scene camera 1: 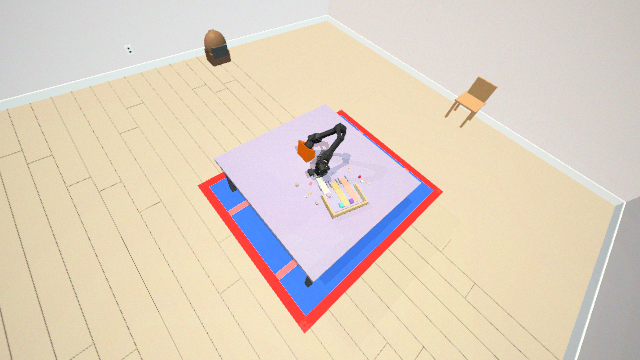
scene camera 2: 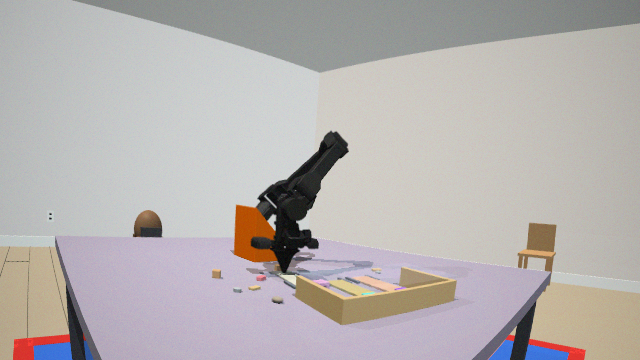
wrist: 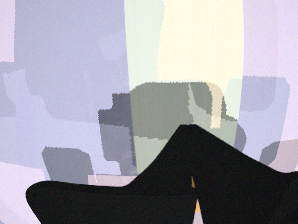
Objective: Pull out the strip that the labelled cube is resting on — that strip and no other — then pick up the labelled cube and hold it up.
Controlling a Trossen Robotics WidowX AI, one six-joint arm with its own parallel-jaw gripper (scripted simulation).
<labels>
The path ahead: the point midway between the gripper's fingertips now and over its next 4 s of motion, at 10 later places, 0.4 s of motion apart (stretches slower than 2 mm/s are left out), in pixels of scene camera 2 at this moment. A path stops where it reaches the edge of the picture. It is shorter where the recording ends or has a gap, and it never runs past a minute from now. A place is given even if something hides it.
The gripper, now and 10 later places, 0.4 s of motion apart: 283,272; 281,271; 279,270; 277,269; 277,269; 276,268; 277,258; 282,258; 287,259; 292,261; 298,262
</labels>
